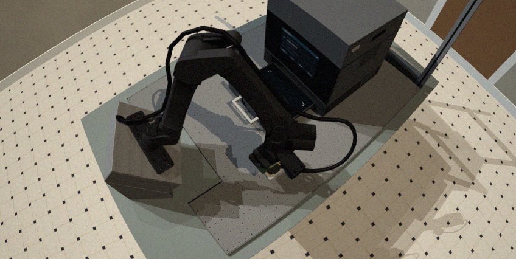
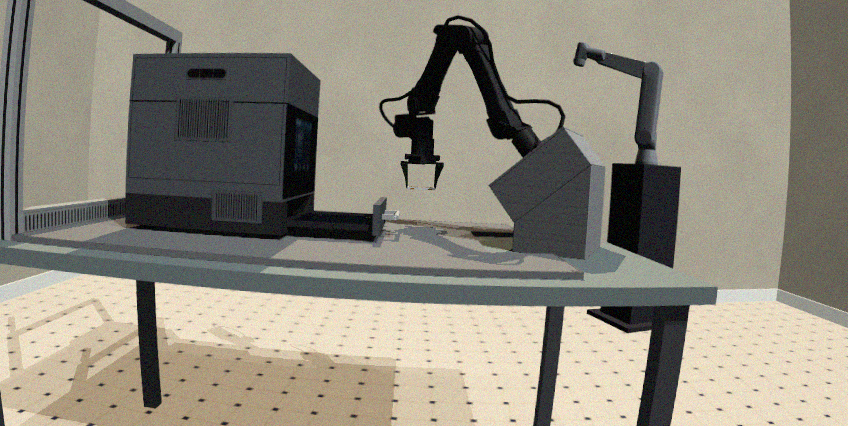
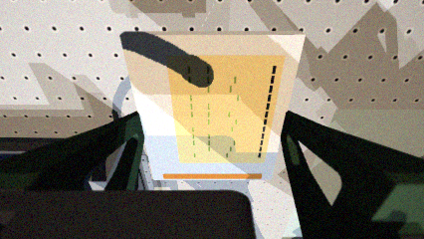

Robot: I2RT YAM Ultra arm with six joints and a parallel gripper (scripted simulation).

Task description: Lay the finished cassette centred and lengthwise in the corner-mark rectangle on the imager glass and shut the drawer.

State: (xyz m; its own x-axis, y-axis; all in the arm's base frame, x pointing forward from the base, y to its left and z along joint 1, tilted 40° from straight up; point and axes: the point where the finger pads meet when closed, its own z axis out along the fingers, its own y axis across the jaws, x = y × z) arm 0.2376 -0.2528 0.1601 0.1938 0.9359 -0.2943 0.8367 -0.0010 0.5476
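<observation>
The drawer lies 27 cm ahead of my hand, 17 cm to the left of it and 8 cm below it. The rest, counted from my hand: cassette 1 cm below.
</observation>
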